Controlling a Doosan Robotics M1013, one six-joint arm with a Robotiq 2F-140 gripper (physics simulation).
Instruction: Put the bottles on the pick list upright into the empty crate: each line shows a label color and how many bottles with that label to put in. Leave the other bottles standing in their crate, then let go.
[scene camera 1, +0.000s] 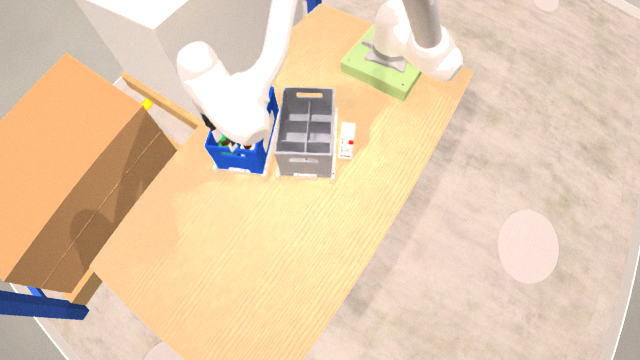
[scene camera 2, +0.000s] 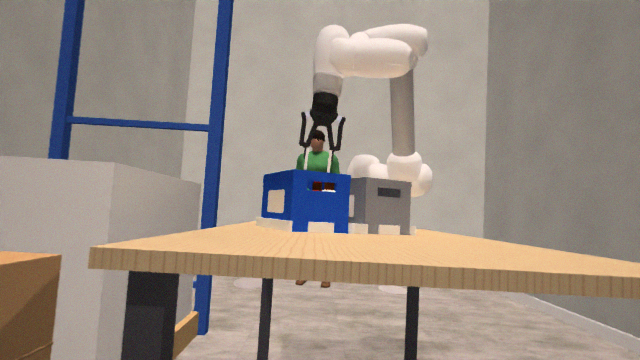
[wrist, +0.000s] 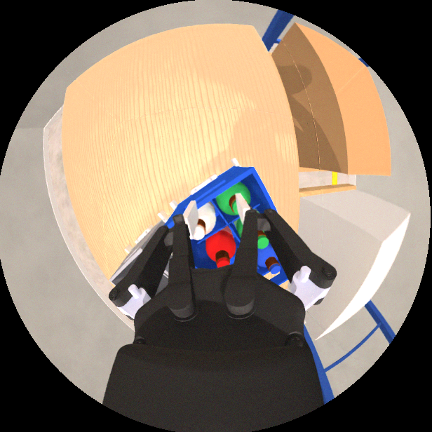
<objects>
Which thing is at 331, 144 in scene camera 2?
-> My gripper.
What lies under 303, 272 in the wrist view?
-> My gripper.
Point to a red bottle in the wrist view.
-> At 220, 247
</objects>
